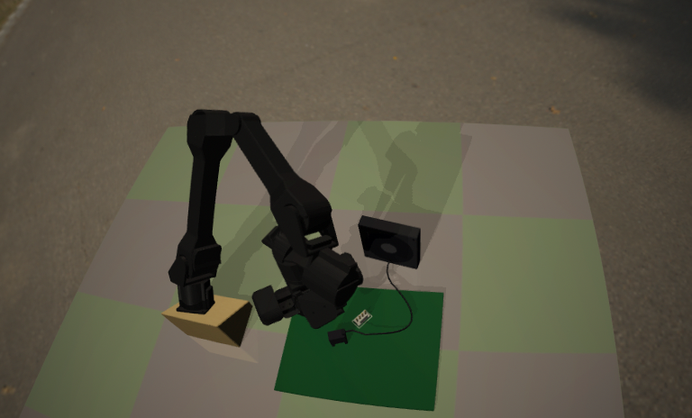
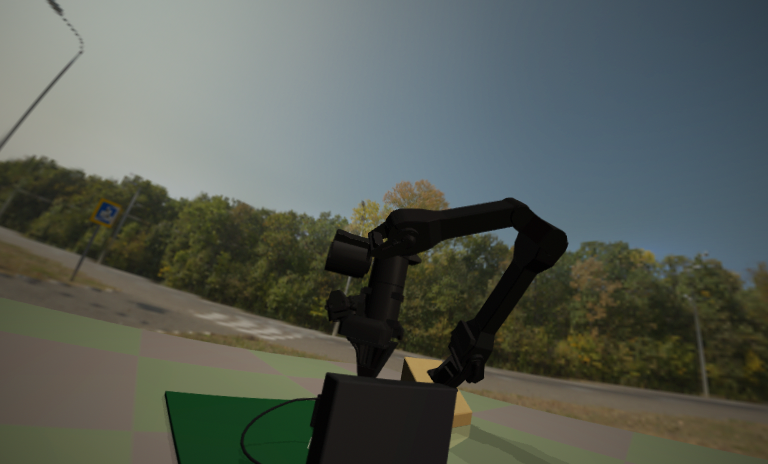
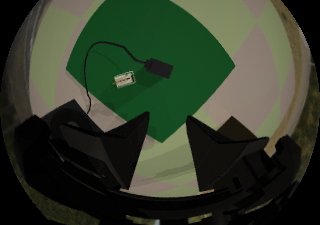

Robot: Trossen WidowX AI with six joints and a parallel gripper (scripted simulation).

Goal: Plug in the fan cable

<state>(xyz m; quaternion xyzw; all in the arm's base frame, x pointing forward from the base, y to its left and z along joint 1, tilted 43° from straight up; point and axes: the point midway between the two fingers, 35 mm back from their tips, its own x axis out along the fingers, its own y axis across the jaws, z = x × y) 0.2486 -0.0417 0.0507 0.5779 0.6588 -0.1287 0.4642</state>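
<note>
The black plug is 4 cm ahead of my gripper tip, 4 cm to the right of it and 5 cm below it. Round my gripper tip: green board (8 cm ahead, 4 cm to the right, 9 cm below); black fan (14 cm ahead, 14 cm to the left, 2 cm below).
</note>
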